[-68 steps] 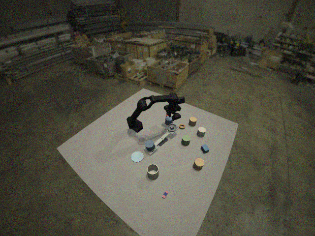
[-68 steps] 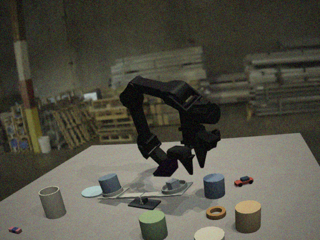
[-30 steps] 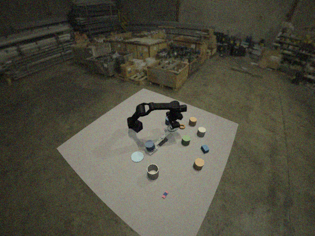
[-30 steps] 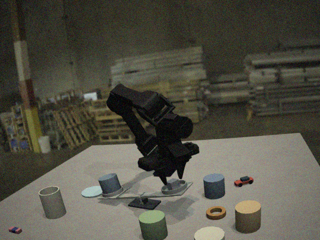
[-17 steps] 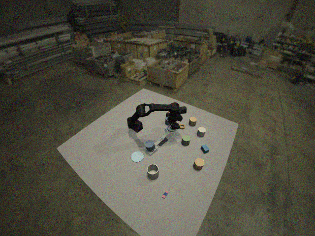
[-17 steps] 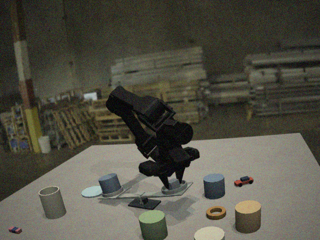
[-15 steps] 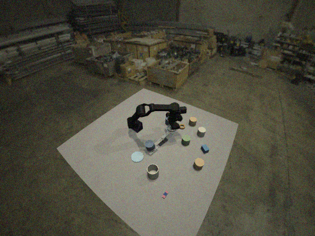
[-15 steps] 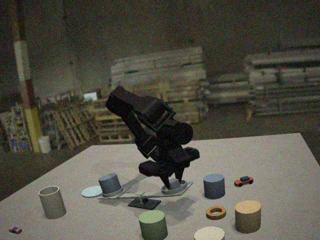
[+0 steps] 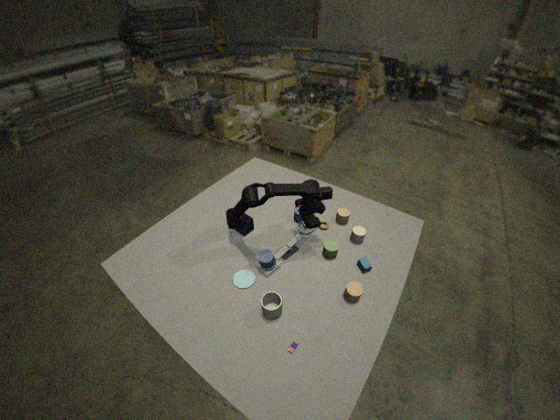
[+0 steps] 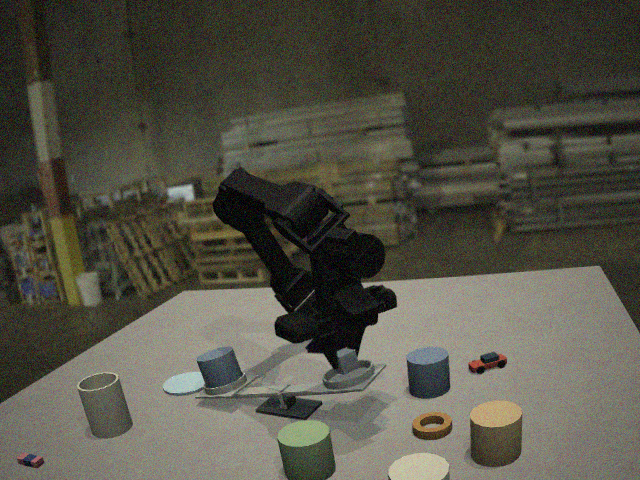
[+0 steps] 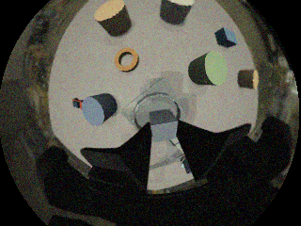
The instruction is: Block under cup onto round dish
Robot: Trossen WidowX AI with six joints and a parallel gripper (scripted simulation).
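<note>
Now: gripper tip 370 mm to the left of the pale blue round dish, 90 mm past it and 90 mm above it. From my gripper tip the other things lie so: red toy car: 210 mm to the left, 170 mm behind, 80 mm below; small balance: 120 mm to the right, 70 mm below, 20 mm behind; green cylinder: 140 mm ahead, 60 mm below, 20 mm to the right.
</note>
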